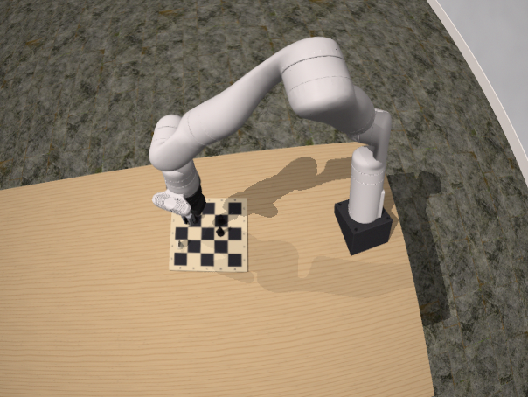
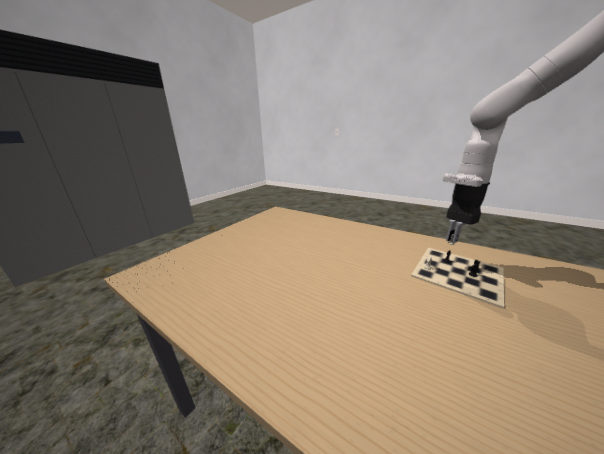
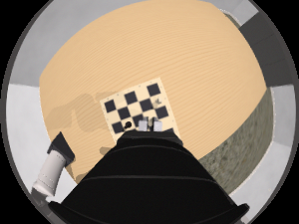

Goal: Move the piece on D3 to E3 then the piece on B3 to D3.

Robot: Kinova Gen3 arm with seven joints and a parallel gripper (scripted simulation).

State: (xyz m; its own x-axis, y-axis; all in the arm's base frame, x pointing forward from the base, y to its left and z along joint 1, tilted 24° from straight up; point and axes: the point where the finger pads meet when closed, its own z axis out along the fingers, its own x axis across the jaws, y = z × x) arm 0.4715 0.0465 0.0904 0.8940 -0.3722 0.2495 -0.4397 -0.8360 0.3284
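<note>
My hand is 40 mm short of the light piece, 40 mm to the right of it and 90 mm above it. Also, from my hand: chessboard: 40 mm behind, 110 mm below.
</note>
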